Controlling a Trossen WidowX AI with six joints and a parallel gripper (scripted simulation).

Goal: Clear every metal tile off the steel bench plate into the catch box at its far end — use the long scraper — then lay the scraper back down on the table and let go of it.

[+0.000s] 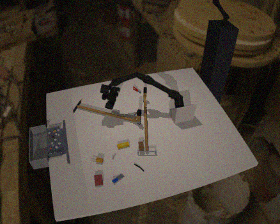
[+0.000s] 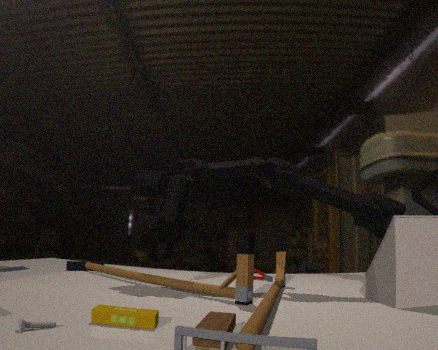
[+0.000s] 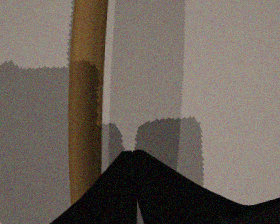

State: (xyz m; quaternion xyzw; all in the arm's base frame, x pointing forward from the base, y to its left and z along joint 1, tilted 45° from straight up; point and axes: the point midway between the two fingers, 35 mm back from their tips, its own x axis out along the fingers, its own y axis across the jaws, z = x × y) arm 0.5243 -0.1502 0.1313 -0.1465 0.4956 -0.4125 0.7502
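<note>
The long scraper is 40 mm ahead of my gripper tip, 10 mm to the left of it and 20 mm below it. Also, from my gripper tip: yellow block (10 mm behind, 370 mm to the left, 60 mm below); then long wooden scraper (240 mm behind, 190 mm to the left, 20 mm below); then red-handled tool (300 mm behind, 210 mm to the right, 60 mm below).
</note>
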